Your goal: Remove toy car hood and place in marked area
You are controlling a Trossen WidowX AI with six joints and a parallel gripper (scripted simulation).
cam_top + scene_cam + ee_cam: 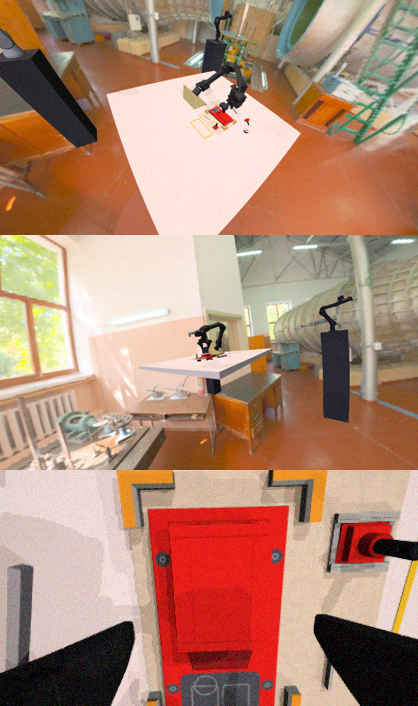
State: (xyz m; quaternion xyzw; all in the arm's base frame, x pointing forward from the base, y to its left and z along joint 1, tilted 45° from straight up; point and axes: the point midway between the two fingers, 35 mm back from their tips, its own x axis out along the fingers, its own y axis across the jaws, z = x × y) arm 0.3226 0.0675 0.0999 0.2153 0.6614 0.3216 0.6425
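Right now my gripper tip is 60 mm above the red hood. The rest, counted from my gripper tip: thin grey rod (80 mm behind, 170 mm to the left, 100 mm below); then white wheel (190 mm ahead, 90 mm to the left, 100 mm below).
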